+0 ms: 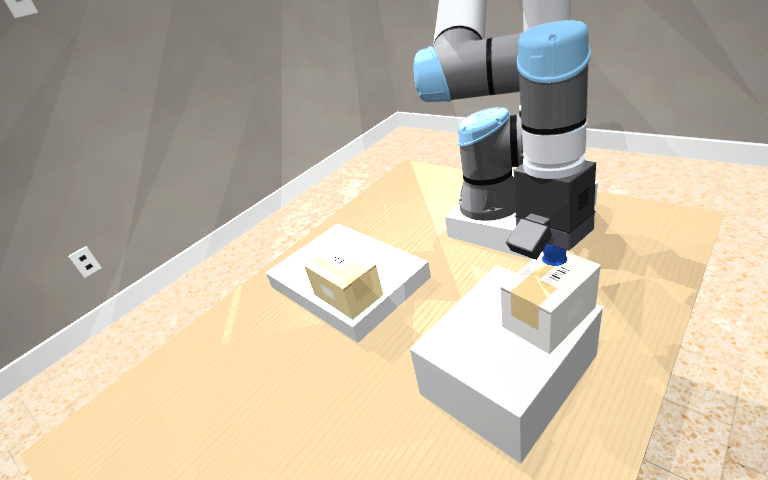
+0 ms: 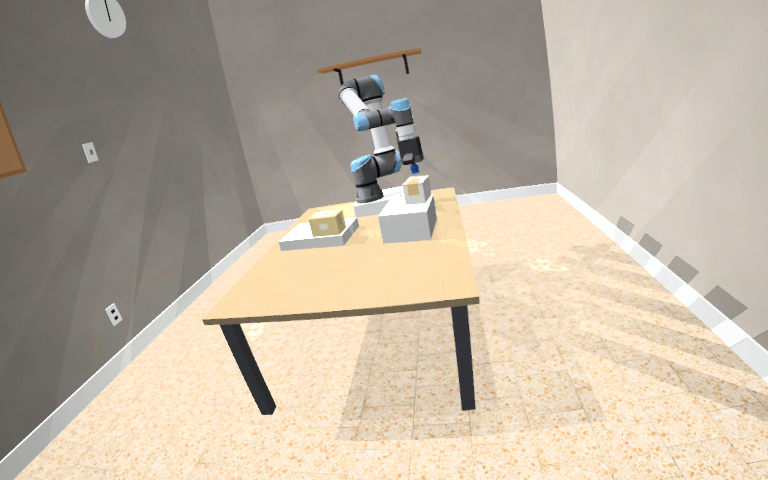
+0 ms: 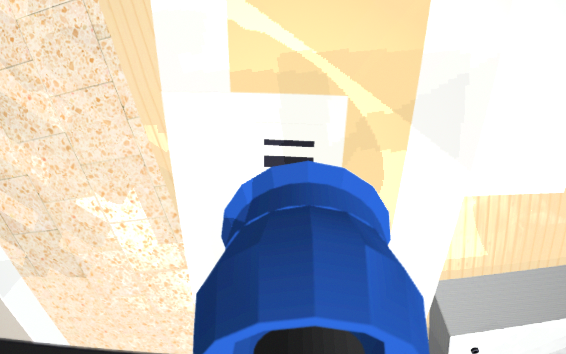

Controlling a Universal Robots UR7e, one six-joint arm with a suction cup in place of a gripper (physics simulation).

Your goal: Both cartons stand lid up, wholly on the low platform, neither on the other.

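Frame: origin at the arm's base, x ahead, y left, z up, level; metres.
Seen in the pictures: end effector, tool point: (image 1: 554, 258) (image 2: 415, 172) (image 3: 305, 239); arm's base, origin of the base link: (image 1: 490, 204) (image 2: 370, 199).
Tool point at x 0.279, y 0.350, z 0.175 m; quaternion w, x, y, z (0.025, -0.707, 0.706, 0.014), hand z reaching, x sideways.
Pixels of each thing's top centre, then the offset from my tool point to it. Level surfaces: height alone.
- brown carton, middle of its top: (image 1: 338, 264) (image 2: 325, 214) dx +0.148, dy -0.396, dz -0.107 m
- low white platform, middle of its top: (image 1: 343, 267) (image 2: 318, 228) dx +0.096, dy -0.482, dz -0.191 m
- white carton, middle of its top: (image 3: 318, 157) (image 1: 550, 275) (image 2: 415, 179) dx +0.006, dy -0.002, dz -0.030 m
- tall white block, middle of its top: (image 1: 506, 327) (image 2: 407, 204) dx +0.067, dy -0.040, dz -0.119 m
- wooden table, its level: dz -0.239 m
A brown carton (image 1: 343, 287) (image 2: 326, 222) stands with its labelled lid up on the low white platform (image 1: 394, 263) (image 2: 294, 238), left of the middle of the table. A white carton (image 1: 560, 310) (image 2: 420, 187) (image 3: 218, 126) with a tan tape strip and a barcode label on top stands on the tall white block (image 1: 477, 361) (image 2: 405, 224), near its far right corner. My blue suction cup (image 1: 554, 256) (image 2: 414, 168) (image 3: 306, 198) hangs a little above the back edge of the white carton's top, just behind the label. It holds nothing.
The arm's base (image 1: 472, 227) stands on a white plate behind the two platforms. The wooden table (image 1: 271, 403) (image 2: 348, 284) reaches well forward of them. A strip of table separates the low platform from the tall block.
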